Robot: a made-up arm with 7 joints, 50 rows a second.
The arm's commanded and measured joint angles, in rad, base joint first. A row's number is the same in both.
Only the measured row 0 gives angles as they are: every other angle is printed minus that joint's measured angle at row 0.
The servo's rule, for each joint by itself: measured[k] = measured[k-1] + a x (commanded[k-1-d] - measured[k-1]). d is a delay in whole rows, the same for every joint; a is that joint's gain. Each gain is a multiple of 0.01, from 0.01 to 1. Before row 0 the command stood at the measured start. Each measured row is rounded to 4 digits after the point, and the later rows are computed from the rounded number. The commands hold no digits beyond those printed.
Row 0, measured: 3.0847 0.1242 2.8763 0.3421 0.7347 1.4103 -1.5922
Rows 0 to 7, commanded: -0.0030 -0.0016 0.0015 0.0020 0.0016 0.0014 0.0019; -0.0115 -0.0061 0.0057 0.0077 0.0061 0.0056 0.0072; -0.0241 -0.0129 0.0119 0.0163 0.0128 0.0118 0.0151; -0.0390 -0.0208 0.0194 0.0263 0.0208 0.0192 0.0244; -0.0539 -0.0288 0.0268 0.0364 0.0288 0.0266 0.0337; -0.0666 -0.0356 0.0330 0.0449 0.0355 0.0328 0.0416; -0.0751 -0.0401 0.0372 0.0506 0.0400 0.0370 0.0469; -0.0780 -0.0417 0.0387 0.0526 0.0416 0.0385 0.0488
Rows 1 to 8, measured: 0.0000 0.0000 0.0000 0.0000 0.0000 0.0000 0.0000; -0.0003 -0.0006 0.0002 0.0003 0.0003 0.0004 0.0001; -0.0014 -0.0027 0.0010 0.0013 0.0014 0.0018 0.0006; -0.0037 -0.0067 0.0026 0.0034 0.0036 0.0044 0.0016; -0.0072 -0.0122 0.0051 0.0066 0.0069 0.0082 0.0032; -0.0119 -0.0187 0.0084 0.0108 0.0111 0.0130 0.0053; -0.0174 -0.0253 0.0121 0.0156 0.0157 0.0181 0.0078; -0.0232 -0.0311 0.0159 0.0205 0.0203 0.0230 0.0105
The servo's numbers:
d 1
a 0.10 0.39 0.15 0.14 0.19 0.26 0.07

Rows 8 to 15, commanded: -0.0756 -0.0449 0.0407 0.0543 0.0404 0.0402 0.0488; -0.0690 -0.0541 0.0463 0.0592 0.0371 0.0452 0.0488; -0.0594 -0.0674 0.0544 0.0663 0.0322 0.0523 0.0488; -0.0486 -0.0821 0.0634 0.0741 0.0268 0.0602 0.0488; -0.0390 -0.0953 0.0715 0.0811 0.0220 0.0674 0.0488; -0.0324 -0.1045 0.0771 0.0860 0.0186 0.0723 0.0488; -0.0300 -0.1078 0.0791 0.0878 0.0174 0.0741 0.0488; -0.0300 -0.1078 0.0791 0.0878 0.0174 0.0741 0.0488
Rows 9 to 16, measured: -0.0287 -0.0352 0.0193 0.0250 0.0243 0.0270 0.0132; -0.0334 -0.0390 0.0225 0.0291 0.0274 0.0304 0.0157; -0.0370 -0.0449 0.0261 0.0333 0.0292 0.0342 0.0180; -0.0392 -0.0537 0.0303 0.0379 0.0298 0.0389 0.0202; -0.0401 -0.0648 0.0353 0.0430 0.0292 0.0444 0.0222; -0.0400 -0.0767 0.0407 0.0483 0.0278 0.0504 0.0241; -0.0392 -0.0875 0.0462 0.0536 0.0261 0.0561 0.0258; -0.0383 -0.0954 0.0511 0.0584 0.0244 0.0608 0.0274
